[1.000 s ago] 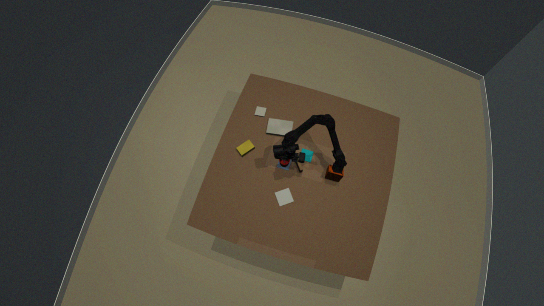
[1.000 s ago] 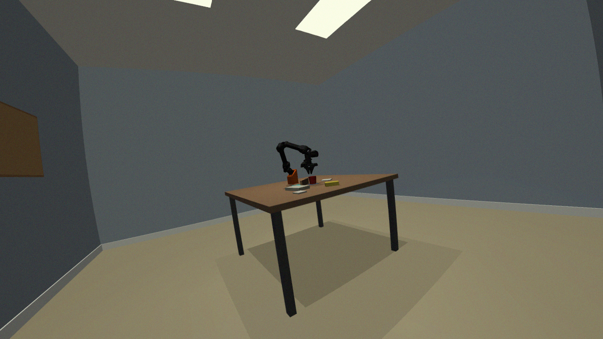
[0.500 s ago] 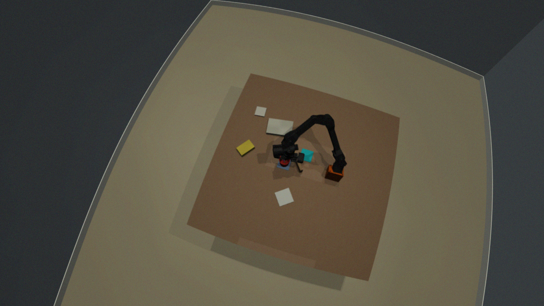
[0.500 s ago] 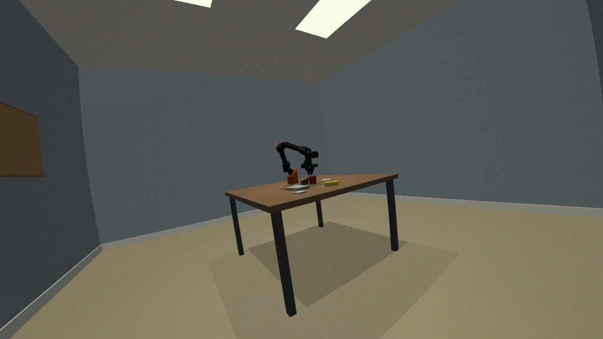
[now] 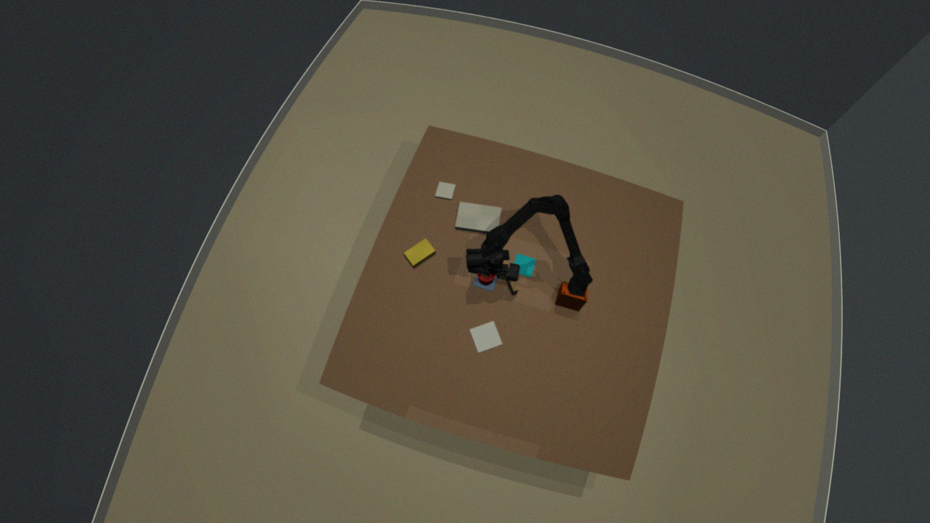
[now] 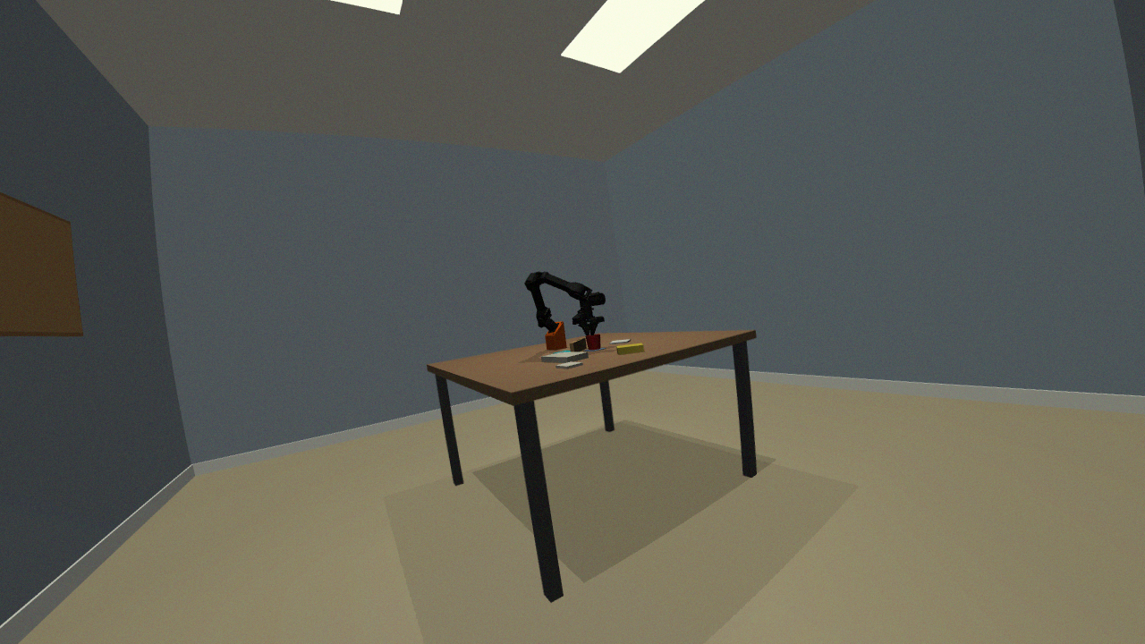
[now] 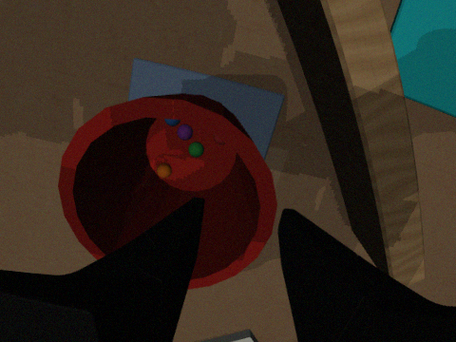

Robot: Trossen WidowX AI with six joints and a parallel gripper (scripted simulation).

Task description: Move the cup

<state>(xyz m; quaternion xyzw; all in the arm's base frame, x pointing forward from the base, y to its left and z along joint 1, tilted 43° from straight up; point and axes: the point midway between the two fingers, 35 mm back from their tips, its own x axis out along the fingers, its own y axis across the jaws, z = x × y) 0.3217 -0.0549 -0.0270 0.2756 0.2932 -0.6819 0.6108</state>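
Now: the red cup 30 mm ahead of my gripper tip, 10 mm to the right of it and 20 mm below it. From my gripper tip the other things lie so: wooden bar: 40 mm behind, 50 mm to the right, 40 mm below; then teal pad: 120 mm behind, 90 mm to the right, 70 mm below; then yellow block: 310 mm ahead, 60 mm to the right, 50 mm below.
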